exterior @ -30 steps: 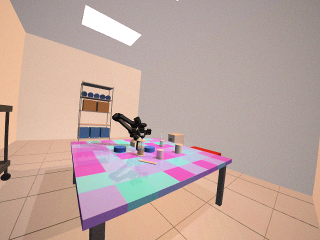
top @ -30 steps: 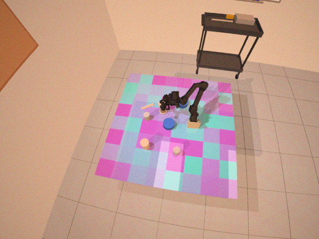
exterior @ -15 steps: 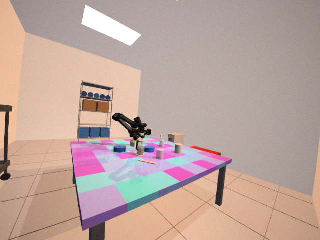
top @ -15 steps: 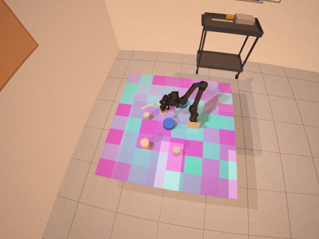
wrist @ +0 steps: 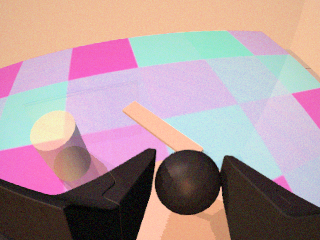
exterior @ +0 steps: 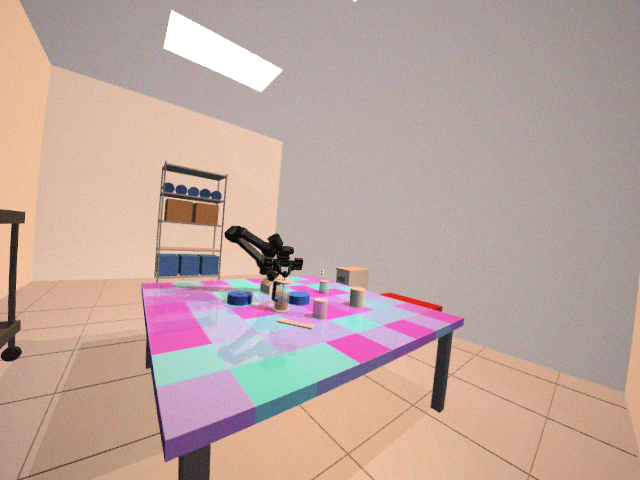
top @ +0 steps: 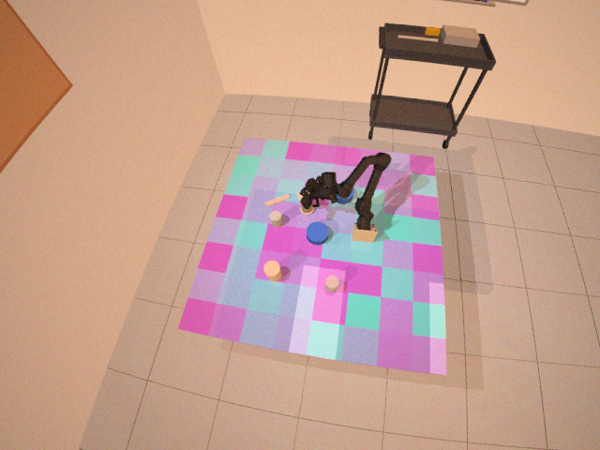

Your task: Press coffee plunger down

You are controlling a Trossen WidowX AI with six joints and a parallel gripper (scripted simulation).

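My gripper tip is 30 mm past the coffee press and 90 mm above it.
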